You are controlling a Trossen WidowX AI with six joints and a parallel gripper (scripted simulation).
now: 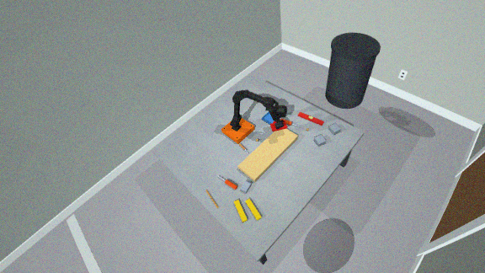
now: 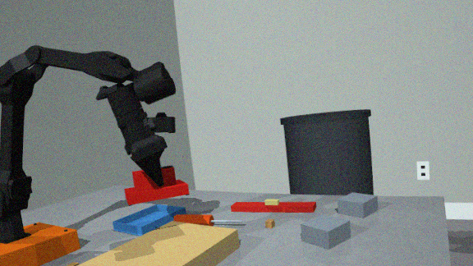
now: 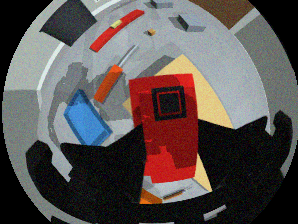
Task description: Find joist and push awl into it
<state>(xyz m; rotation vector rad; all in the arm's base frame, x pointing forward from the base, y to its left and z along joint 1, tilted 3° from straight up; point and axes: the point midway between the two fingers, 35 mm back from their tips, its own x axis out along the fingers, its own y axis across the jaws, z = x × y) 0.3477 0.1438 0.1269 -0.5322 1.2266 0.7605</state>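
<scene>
Right now the blue tray is 18 cm behind my gripper tip, 14 cm to the left of it and 13 cm below it. From my gripper tip the other things lie so: awl (16 cm behind, 28 cm to the right, 14 cm below); red stud finder (2 cm above); red level (12 cm ahead, 30 cm to the left, 13 cm below).
</scene>
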